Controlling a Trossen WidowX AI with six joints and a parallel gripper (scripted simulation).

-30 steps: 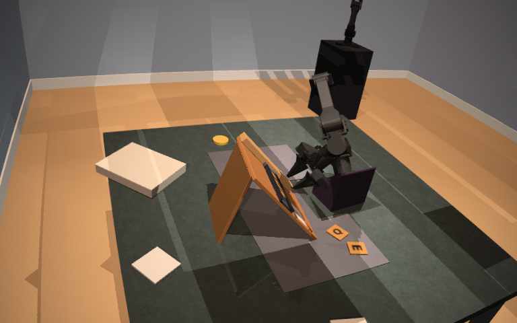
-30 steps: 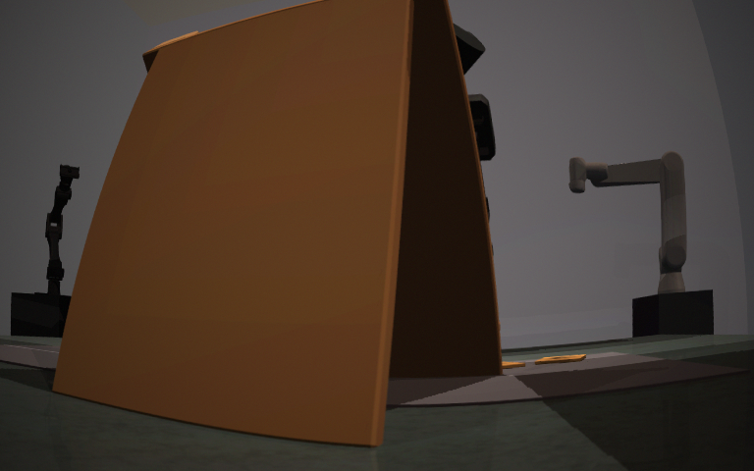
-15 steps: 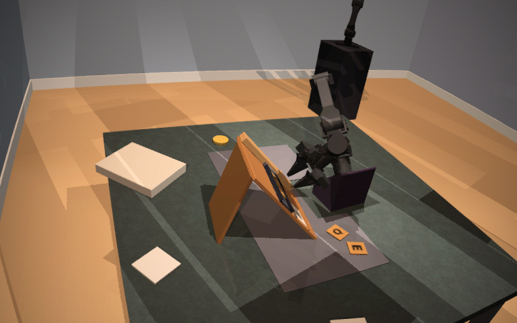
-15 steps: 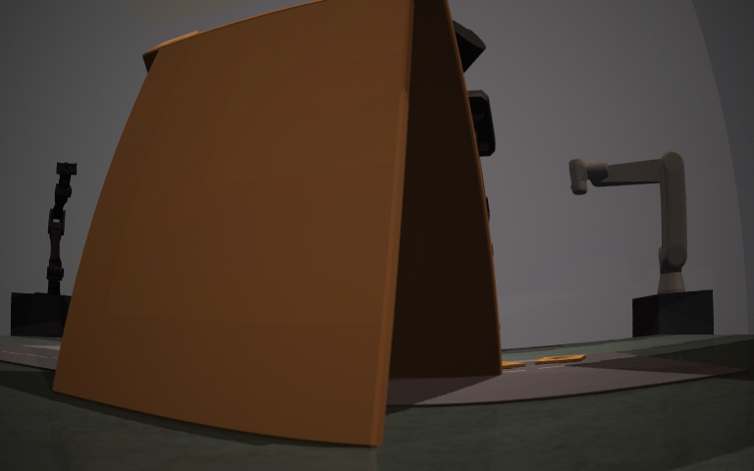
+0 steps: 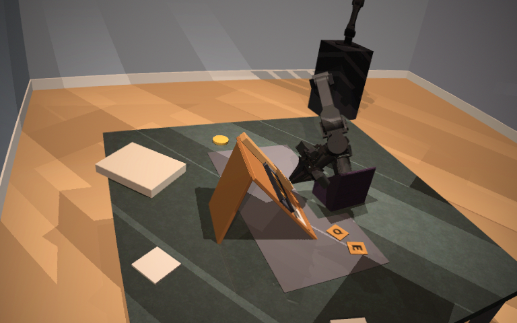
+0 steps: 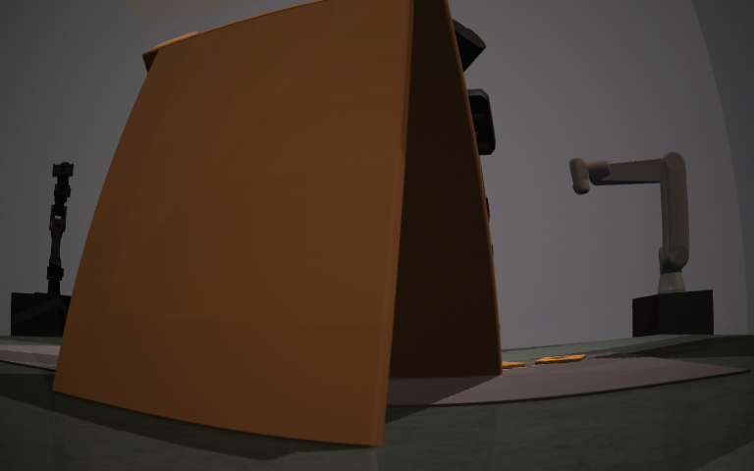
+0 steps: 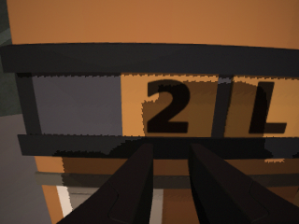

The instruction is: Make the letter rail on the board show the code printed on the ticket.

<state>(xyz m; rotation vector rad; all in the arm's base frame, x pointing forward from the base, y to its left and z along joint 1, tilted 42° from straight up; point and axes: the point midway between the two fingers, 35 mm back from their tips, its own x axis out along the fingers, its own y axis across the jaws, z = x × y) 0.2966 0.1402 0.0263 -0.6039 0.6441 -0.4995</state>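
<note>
My gripper tip is 30 mm short of the orange tile marked 2, 10 mm to the left of it and 30 mm above it. Round my gripper tip: white ticket: 20 mm behind, 40 mm to the left, 100 mm below; cream box: 370 mm ahead, 450 mm to the right, 160 mm below; grey mat: 120 mm behind, 100 mm to the right, 180 mm below.
</note>
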